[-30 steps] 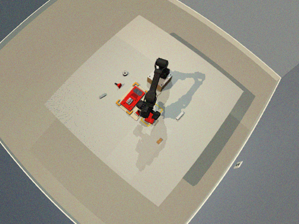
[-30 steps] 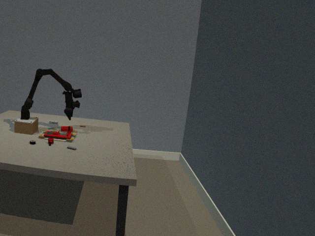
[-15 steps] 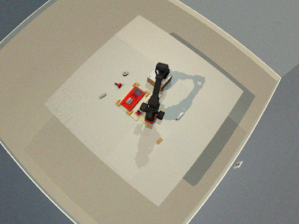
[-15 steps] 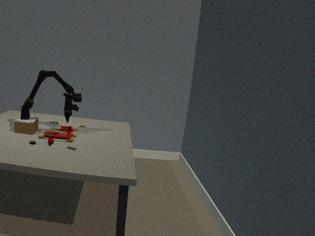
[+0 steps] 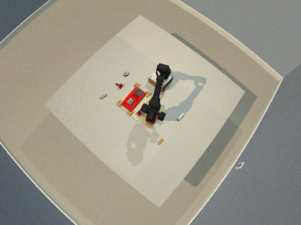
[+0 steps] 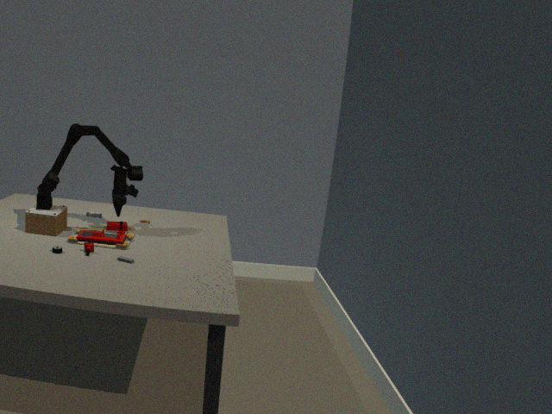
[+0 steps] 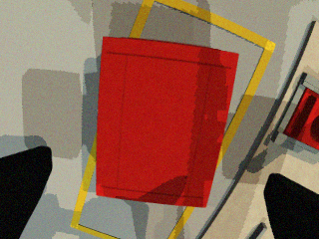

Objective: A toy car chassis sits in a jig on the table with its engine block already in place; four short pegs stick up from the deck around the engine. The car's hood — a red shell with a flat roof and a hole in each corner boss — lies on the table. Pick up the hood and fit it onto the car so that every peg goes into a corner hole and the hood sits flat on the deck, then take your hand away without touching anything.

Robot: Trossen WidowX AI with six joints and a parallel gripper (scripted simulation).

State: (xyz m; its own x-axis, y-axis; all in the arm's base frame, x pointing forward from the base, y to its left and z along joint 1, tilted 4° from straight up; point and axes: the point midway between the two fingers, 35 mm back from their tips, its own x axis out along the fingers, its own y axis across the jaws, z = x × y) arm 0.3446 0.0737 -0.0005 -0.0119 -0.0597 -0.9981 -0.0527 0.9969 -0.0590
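Right now my gripper tip is 5 cm above the red hood. Round my gripper tip: dark ring (38 cm to the right, 23 cm behind, 6 cm below).
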